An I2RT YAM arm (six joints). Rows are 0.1 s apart.
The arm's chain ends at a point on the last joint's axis. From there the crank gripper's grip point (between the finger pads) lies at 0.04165 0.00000 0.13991 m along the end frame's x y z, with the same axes.
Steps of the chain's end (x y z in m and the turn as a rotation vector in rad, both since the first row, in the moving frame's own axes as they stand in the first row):
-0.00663, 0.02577, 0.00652, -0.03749, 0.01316, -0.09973
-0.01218, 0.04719, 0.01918, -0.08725, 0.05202, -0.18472
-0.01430, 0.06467, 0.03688, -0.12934, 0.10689, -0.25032
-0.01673, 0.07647, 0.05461, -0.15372, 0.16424, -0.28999
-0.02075, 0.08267, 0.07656, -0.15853, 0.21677, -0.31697
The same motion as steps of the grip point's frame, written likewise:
-0.00474, 0.02676, 0.00594, -0.03749, 0.01316, -0.09973
-0.00460, 0.05091, 0.01664, -0.08725, 0.05202, -0.18472
0.00115, 0.07008, 0.03121, -0.12934, 0.10689, -0.25032
0.00653, 0.08187, 0.04534, -0.15372, 0.16424, -0.28999
0.00915, 0.08595, 0.06385, -0.15853, 0.21677, -0.31697

